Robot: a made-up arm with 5 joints. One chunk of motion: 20 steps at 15 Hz.
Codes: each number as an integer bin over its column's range. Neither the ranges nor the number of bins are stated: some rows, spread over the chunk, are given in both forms.
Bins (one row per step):
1: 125 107 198 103 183 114
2: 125 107 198 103 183 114
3: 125 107 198 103 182 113
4: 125 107 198 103 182 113
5: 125 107 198 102 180 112
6: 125 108 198 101 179 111
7: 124 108 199 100 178 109
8: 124 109 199 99 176 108
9: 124 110 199 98 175 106
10: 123 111 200 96 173 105
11: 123 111 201 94 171 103
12: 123 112 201 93 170 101
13: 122 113 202 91 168 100
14: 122 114 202 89 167 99
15: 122 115 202 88 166 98
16: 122 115 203 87 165 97
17: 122 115 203 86 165 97
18: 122 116 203 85 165 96
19: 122 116 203 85 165 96
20: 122 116 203 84 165 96
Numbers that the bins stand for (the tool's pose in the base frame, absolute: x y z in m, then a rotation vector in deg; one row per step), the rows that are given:
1: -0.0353 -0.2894 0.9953 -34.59 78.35 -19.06
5: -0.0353 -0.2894 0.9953 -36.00 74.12 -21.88
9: -0.0494 -0.2471 1.0094 -41.65 67.06 -30.35
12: -0.0635 -0.2188 1.0376 -48.71 60.00 -37.41
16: -0.0776 -0.1765 1.0659 -57.18 52.94 -43.06
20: -0.0776 -0.1624 1.0659 -61.41 52.94 -44.47
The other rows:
2: -0.0353 -0.2894 0.9953 -34.59 78.35 -19.06
3: -0.0353 -0.2894 0.9953 -34.59 76.94 -20.47
4: -0.0353 -0.2894 0.9953 -34.59 76.94 -20.47
6: -0.0353 -0.2753 0.9953 -37.41 72.71 -23.29
7: -0.0494 -0.2753 1.0094 -38.82 71.29 -26.12
8: -0.0494 -0.2612 1.0094 -40.24 68.47 -27.53
10: -0.0635 -0.2329 1.0235 -44.47 64.24 -31.76
11: -0.0635 -0.2329 1.0376 -47.29 61.41 -34.59
13: -0.0776 -0.2047 1.0518 -51.53 57.18 -38.82
14: -0.0776 -0.1906 1.0518 -54.35 55.76 -40.24
15: -0.0776 -0.1765 1.0518 -55.76 54.35 -41.65
17: -0.0776 -0.1765 1.0659 -58.59 52.94 -43.06
18: -0.0776 -0.1624 1.0659 -60.00 52.94 -44.47
19: -0.0776 -0.1624 1.0659 -60.00 52.94 -44.47

